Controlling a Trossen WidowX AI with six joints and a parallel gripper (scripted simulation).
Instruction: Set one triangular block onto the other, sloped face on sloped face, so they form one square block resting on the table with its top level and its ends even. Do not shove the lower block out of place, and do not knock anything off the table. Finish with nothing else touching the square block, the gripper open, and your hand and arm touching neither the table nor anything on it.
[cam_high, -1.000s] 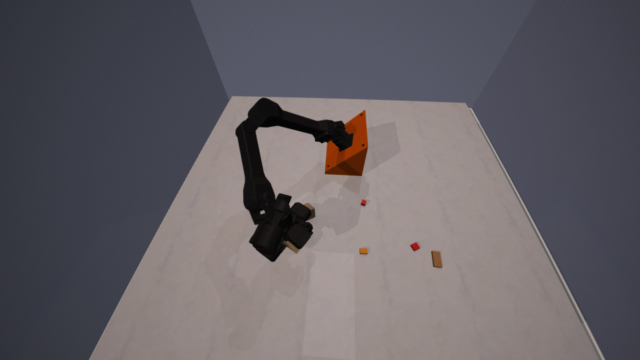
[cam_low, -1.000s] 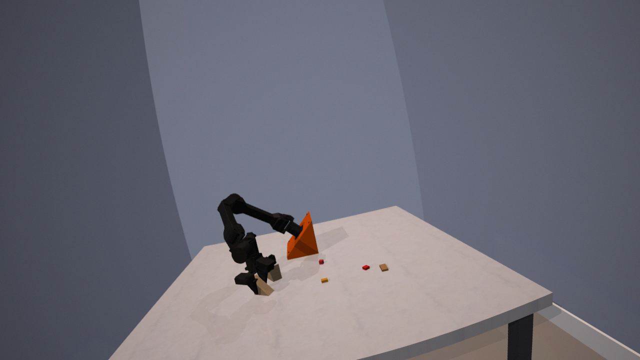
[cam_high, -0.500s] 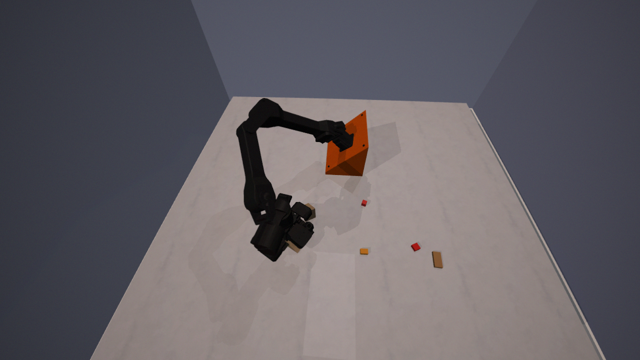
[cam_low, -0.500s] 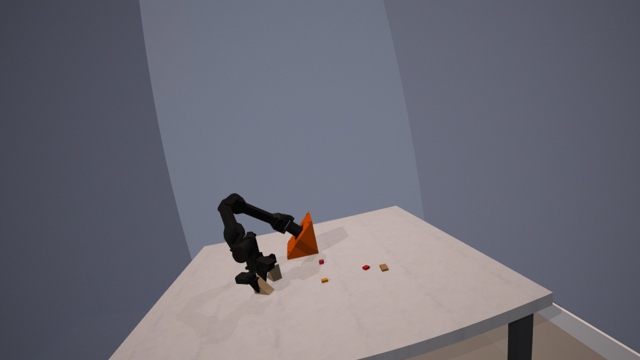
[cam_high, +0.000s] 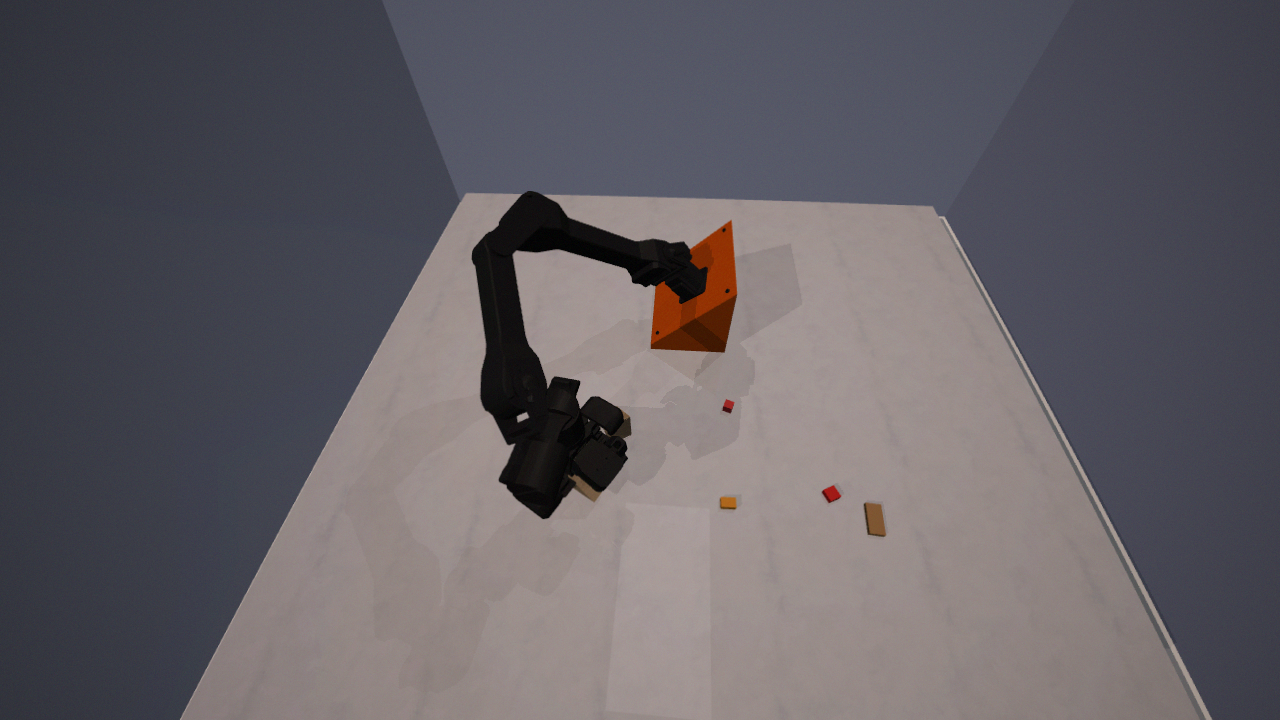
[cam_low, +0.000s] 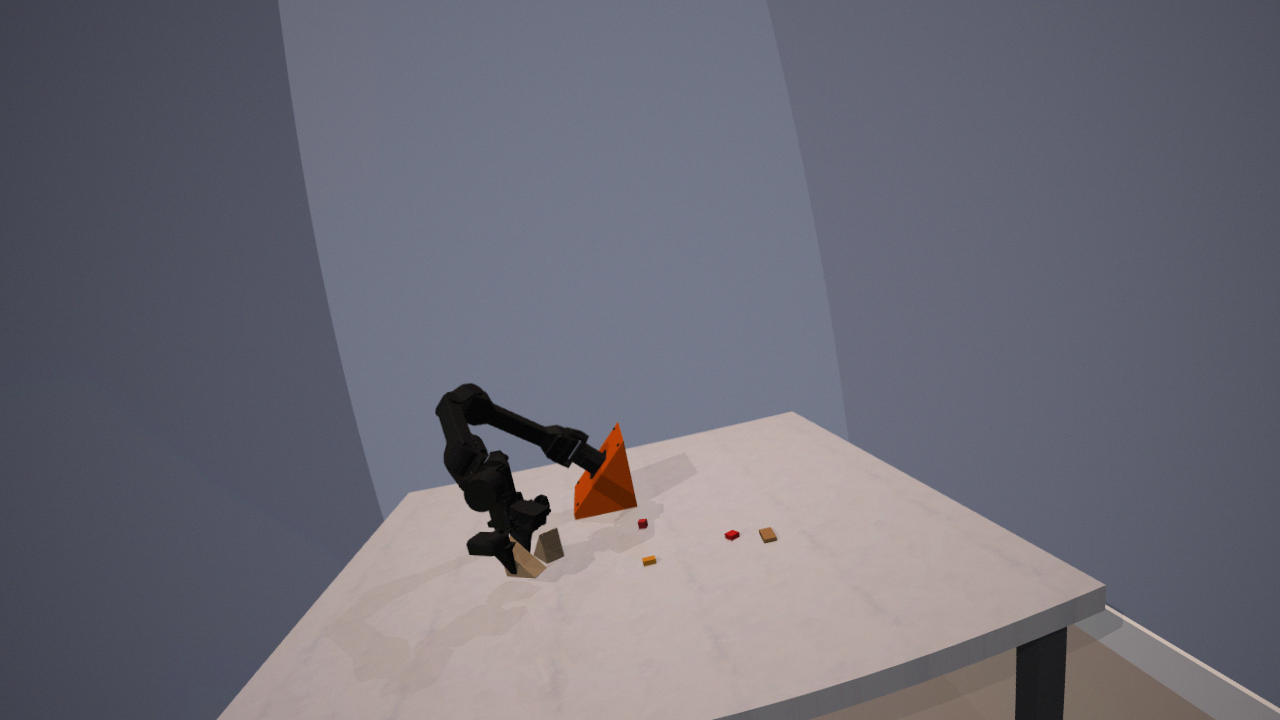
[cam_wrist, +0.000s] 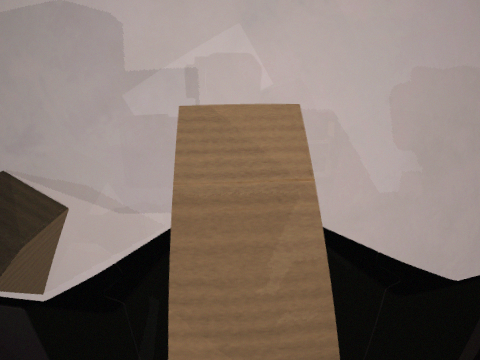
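Right now the triangular block is 10 mm above my gripper tip. Also, from my gripper tip: small orange piece 240 mm to the left, 30 mm below; then flat tan piece 10 mm behind, 470 mm to the left, 30 mm below.
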